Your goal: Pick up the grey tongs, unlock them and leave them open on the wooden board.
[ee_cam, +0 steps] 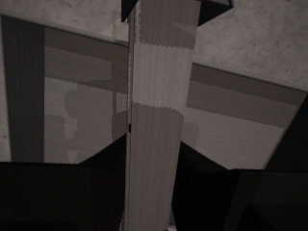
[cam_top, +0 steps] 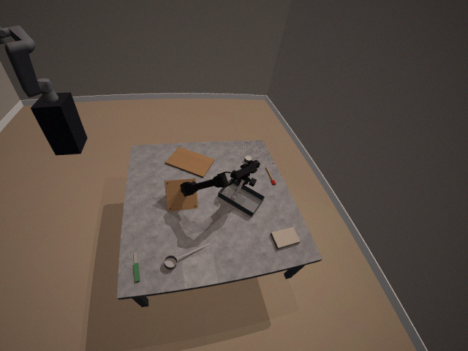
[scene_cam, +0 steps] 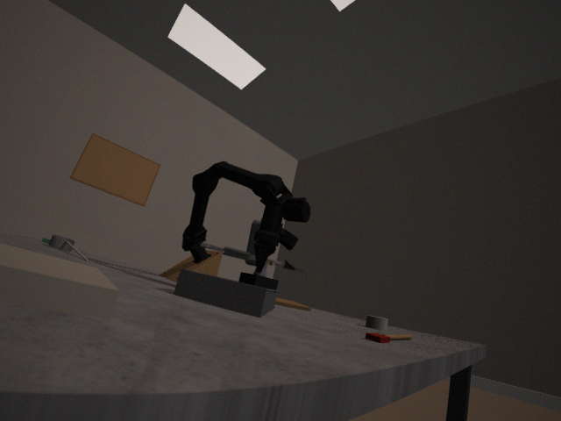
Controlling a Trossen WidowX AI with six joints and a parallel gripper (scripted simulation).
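The wooden board is 380 mm to the left of my gripper tip, 350 mm behind it and 80 mm below it. The rest, counted from my gripper tip: grey roasting tin (60 mm below, 50 mm to the right); then white cylinder (360 mm to the left, 170 mm ahead, 70 mm below); then red-handled tool (320 mm ahead, 130 mm to the left, 90 mm below).
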